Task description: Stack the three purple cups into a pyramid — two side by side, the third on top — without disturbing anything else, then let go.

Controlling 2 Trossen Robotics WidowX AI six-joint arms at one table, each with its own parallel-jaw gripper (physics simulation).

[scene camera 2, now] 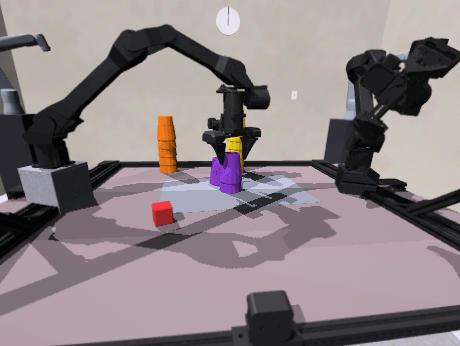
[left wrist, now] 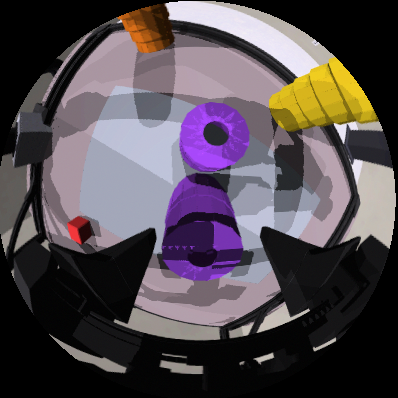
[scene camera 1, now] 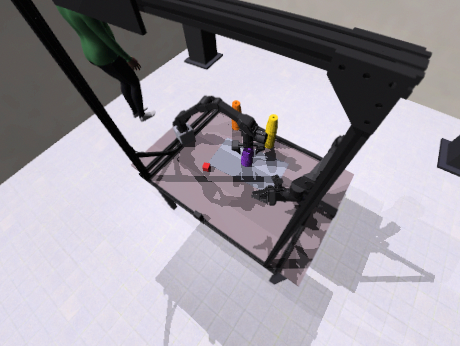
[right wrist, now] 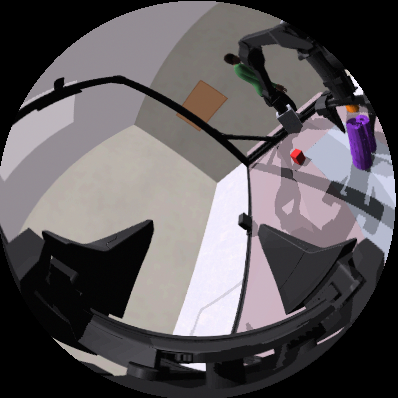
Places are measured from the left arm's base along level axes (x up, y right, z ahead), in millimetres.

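Pixels of known places: left gripper, fingertip midpoint: (scene camera 2: 233, 162) (left wrist: 209, 233) (scene camera 1: 248, 154) (right wrist: 358, 133); right gripper, fingertip midpoint: (scene camera 2: 381, 97) (scene camera 1: 251, 194) (right wrist: 207, 228); left arm's base at its link origin: (scene camera 2: 54, 164) (scene camera 1: 182, 128) (right wrist: 282, 110); right arm's base at its link origin: (scene camera 2: 357, 168).
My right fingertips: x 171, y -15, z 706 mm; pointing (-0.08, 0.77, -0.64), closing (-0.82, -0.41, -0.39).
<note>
Ahead of a thing's pixels: the offset from my right fingertips to its top centre. Level surfaces: height alone.
Purple cups stand upside down in two upright groups on the pale blue mat {dx -277 mm} (scene camera 1: 222, 161) (scene camera 2: 182, 197) (left wrist: 115, 160). The nearer purple group {dx -159, dy -209, dz -294 mm} (scene camera 2: 230, 175) (left wrist: 200, 200) is taller and shows a seam, like cups nested in one another; how many cannot be told. A purple cup {dx -191, dy -263, dz -345 mm} (scene camera 2: 215, 172) (left wrist: 192, 145) stands behind it, lower. My left gripper (scene camera 1: 247, 148) (scene camera 2: 234, 157) (left wrist: 209, 233) points down, open, its fingertips on either side of the nearer group's top, with gaps on both sides in the left wrist view. My right gripper (scene camera 1: 259, 194) (right wrist: 207, 228) is open and empty, away from the cups.
A red cube {dx -238, dy +28, dz -405 mm} (scene camera 1: 206, 167) (scene camera 2: 162, 213) (left wrist: 79, 230) (right wrist: 297, 156) lies beside the mat. An orange cup tower (scene camera 1: 236, 115) (scene camera 2: 167, 145) (left wrist: 150, 30) and a yellow cup tower (scene camera 1: 271, 131) (left wrist: 325, 97) stand behind the purple cups, the yellow one partly behind my left gripper in scene camera 2.
</note>
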